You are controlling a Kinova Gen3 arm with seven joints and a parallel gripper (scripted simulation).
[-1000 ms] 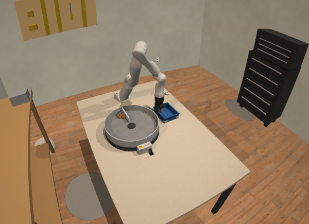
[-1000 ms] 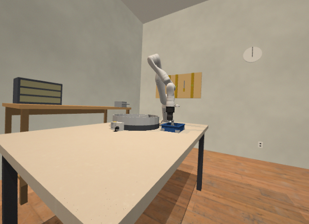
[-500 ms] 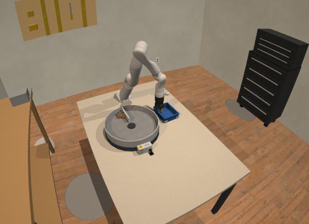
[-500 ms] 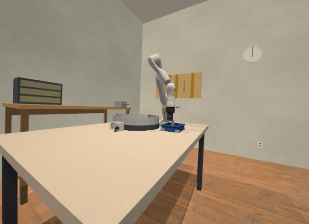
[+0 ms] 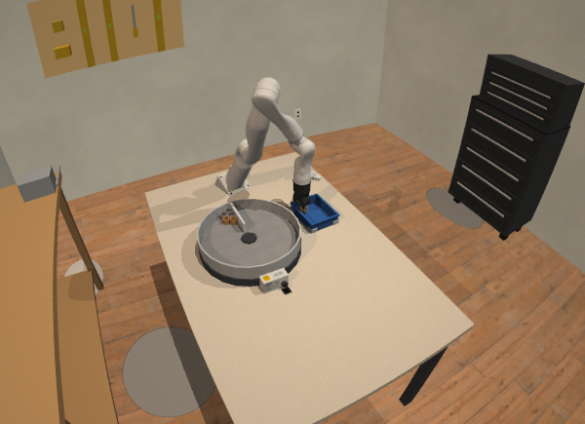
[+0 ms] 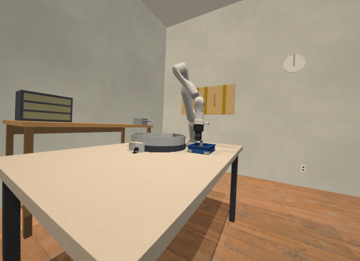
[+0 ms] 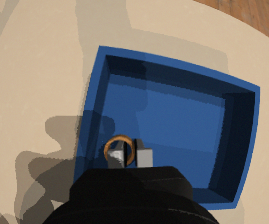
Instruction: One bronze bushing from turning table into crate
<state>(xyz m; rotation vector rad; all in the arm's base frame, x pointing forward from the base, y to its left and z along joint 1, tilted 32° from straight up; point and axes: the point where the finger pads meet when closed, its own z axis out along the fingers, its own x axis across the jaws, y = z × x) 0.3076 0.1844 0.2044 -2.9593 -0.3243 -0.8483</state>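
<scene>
Right now my hand is 4 cm short of the blue crate, 2 cm to the right of it and 1 cm above it. Round my hand: grey turning table: 10 cm ahead, 32 cm to the right, 2 cm above.
</scene>
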